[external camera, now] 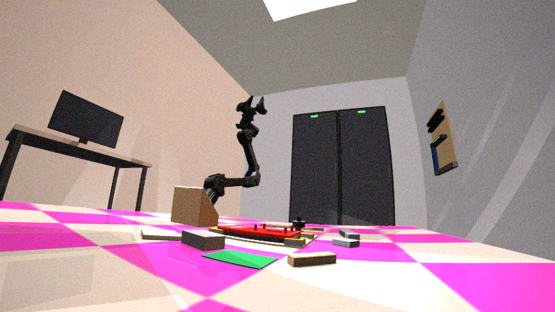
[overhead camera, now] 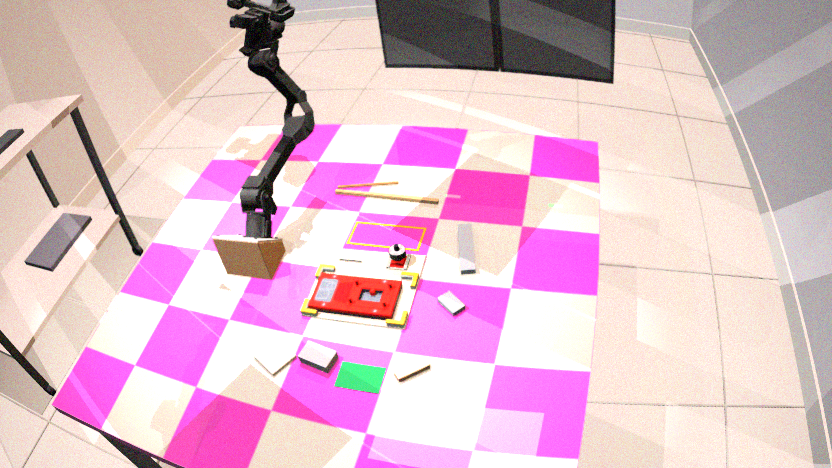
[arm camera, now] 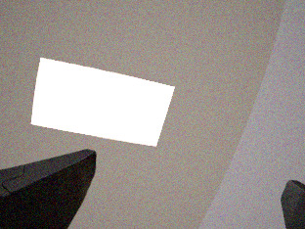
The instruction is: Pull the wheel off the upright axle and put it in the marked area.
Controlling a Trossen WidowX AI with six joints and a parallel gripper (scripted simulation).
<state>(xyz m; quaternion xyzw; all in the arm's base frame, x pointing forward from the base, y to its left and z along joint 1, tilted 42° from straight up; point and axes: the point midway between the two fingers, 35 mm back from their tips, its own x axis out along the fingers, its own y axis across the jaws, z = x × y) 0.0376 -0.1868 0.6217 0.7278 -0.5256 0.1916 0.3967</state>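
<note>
Right now my gripper tip is 33 cm short of the wheel, 23 cm to the left of it and 66 cm above it. The rest, counted from my gripper tip: wooden stick (22 cm ahead, 1 cm to the left, 69 cm below); then axle (32 cm ahead, 23 cm to the right, 67 cm below).
</note>
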